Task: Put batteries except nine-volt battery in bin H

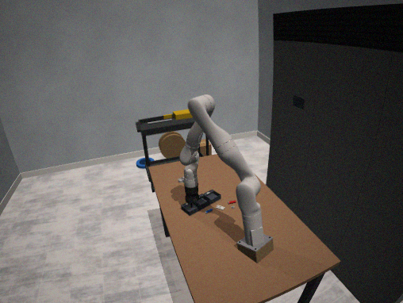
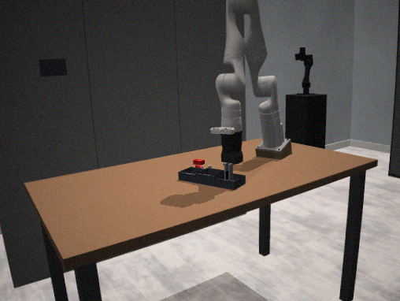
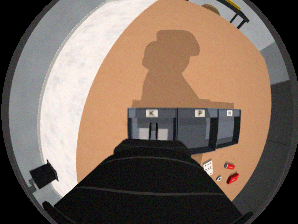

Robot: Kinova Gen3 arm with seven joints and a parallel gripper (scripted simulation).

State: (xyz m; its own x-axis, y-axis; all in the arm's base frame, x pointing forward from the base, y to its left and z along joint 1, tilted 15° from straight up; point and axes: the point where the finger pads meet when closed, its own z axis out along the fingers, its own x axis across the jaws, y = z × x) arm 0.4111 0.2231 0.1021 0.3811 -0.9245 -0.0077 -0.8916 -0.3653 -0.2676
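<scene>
Now: hand 20 mm past the red piece, 260 mm to the left of it and 30 mm above it. From my hand the other things lie so: blue battery: 60 mm behind, 100 mm to the right, 30 mm below; long bin: 30 mm ahead, 80 mm to the right, 20 mm below; white piece: 40 mm behind, 170 mm to the right, 30 mm below.
</scene>
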